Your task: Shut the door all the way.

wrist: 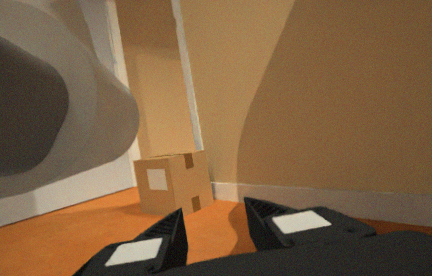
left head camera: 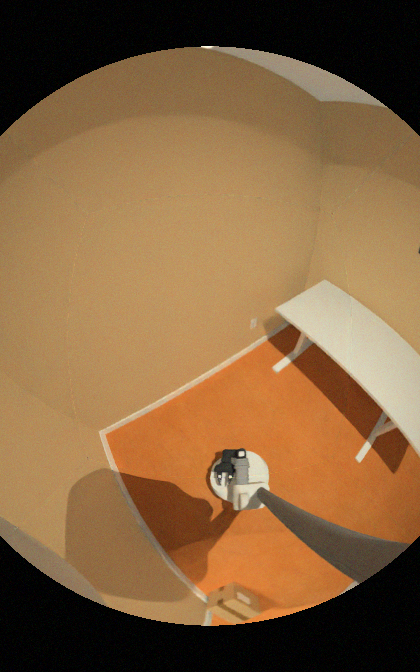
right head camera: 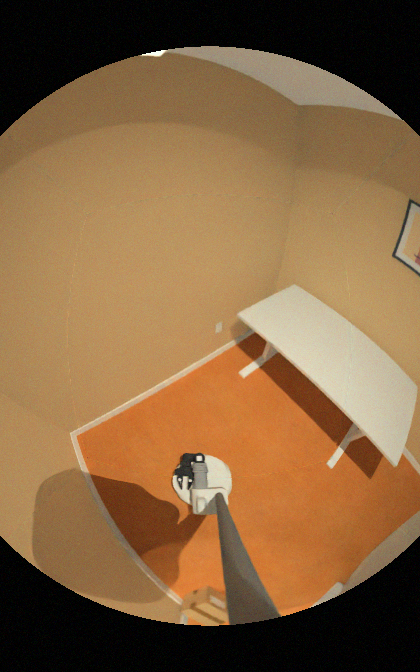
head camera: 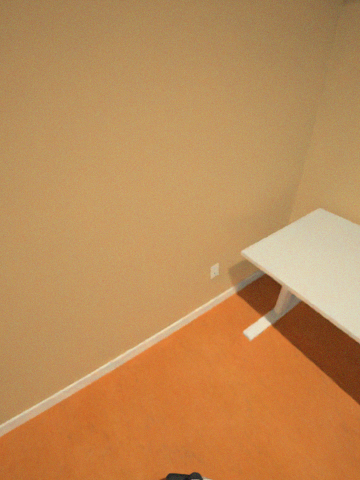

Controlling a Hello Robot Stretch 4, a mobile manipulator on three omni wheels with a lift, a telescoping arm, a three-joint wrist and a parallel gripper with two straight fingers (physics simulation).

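Places are measured from the robot's base along level axes (x ahead, y down, z left), in metres.
Pixels of known places: gripper, fingertip midpoint: (wrist: 216, 221).
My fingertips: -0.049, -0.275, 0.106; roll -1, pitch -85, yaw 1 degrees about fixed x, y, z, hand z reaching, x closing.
For each thing: its top centre in the pictures, then the offset to it from my fingertips, as dx, dy, dz. Level surfaces: height alone.
- cardboard box, middle of its top: (wrist: 168, 155) -1.210, +0.024, -0.079
- white table, its level: dy -0.418
- wall outlet, middle of its top: (head camera: 215, 264) +1.266, -0.155, -0.304
A white upright panel (wrist: 107, 180), which looks like the door, stands at the left of the wrist view, largely hidden behind the robot's own rounded grey body. White trim (wrist: 185, 75) frames a tan opening or recess beside it. I cannot tell how far the door stands open, and no handle shows. My gripper (left head camera: 224, 483) (right head camera: 185, 486) (wrist: 216, 221) is open, with nothing between its fingers. It is folded in above the robot's round base and apart from the panel.
A cardboard box (left head camera: 232, 602) (right head camera: 204, 606) (wrist: 172, 182) stands on the floor by the trim. A white table (head camera: 310, 265) (left head camera: 345, 335) (right head camera: 320, 340) stands near the far wall. A wall outlet (head camera: 214, 271) is left of it. A framed picture (right head camera: 404, 242) hangs at the right.
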